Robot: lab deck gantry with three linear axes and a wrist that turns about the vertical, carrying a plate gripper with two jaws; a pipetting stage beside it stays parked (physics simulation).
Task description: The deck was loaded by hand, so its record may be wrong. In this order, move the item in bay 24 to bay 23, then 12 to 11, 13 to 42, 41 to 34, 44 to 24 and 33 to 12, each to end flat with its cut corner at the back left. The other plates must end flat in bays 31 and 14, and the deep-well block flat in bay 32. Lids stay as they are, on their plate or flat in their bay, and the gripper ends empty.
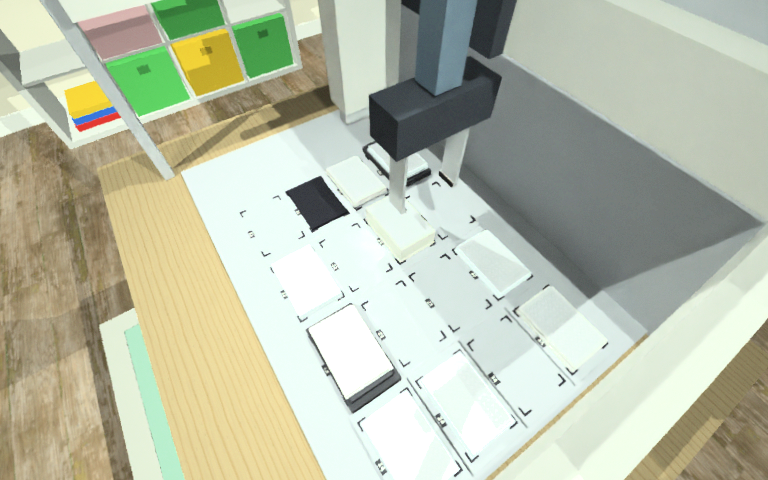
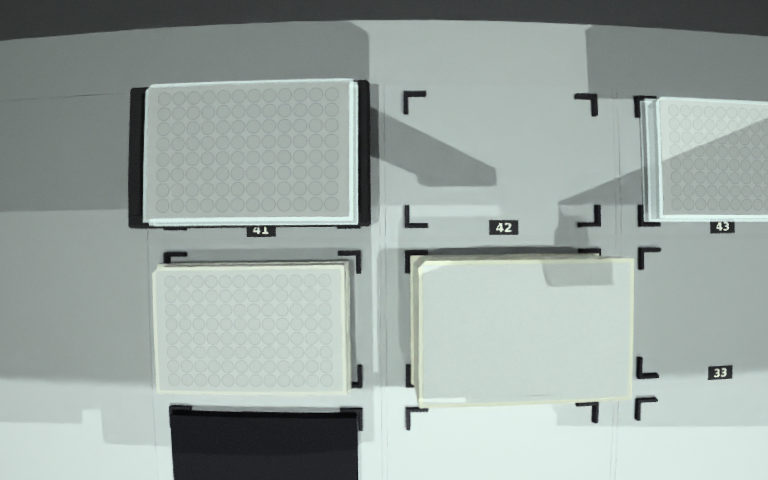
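Where they show: gripper, between the fingertips: (image 1: 423, 193); robot's base, origin of its link: (image 1: 241, 213).
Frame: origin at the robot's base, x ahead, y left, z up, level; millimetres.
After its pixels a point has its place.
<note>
My gripper (image 1: 423, 195) {x 276, y 265, z 158 mm} is open and empty, its jaws wide apart above the bay 42 area. The cream deep-well block (image 1: 399, 229) {x 248, y 242, z 42 mm} (image 2: 526, 331) {x 226, y 258, z 42 mm} is in bay 32, cut corner back left. A cream plate (image 1: 356, 181) {x 72, y 249, z 17 mm} (image 2: 252, 328) {x 64, y 255, z 17 mm} is in bay 31. A white plate (image 1: 404, 161) (image 2: 249, 152) {x 70, y 361, z 37 mm} sits on a black base in bay 41. A plate (image 1: 492, 262) {x 396, y 358, z 14 mm} (image 2: 713, 161) {x 371, y 362, z 14 mm} is in bay 43, another (image 1: 561, 328) {x 560, y 356, z 29 mm} in bay 44. White plates are in bay 12 (image 1: 307, 280) {x 235, y 44, z 17 mm}, bay 14 (image 1: 407, 438) {x 548, y 46, z 29 mm} and bay 24 (image 1: 467, 401) {x 558, y 150, z 29 mm}. A white-topped item (image 1: 352, 350) {x 399, y 45, z 37 mm} on a dark base is in bay 13.
A thin black flat item (image 1: 317, 202) {x 70, y 150, z 8 mm} (image 2: 265, 447) {x 66, y 172, z 8 mm} lies in bay 21. Bays 11, 22, 23, 33, 34 and 42 show bare corner marks. A tall grey wall (image 1: 566, 186) {x 391, y 500, z 139 mm} runs along the back of the deck; a pale post (image 1: 359, 62) stands at the far left end.
</note>
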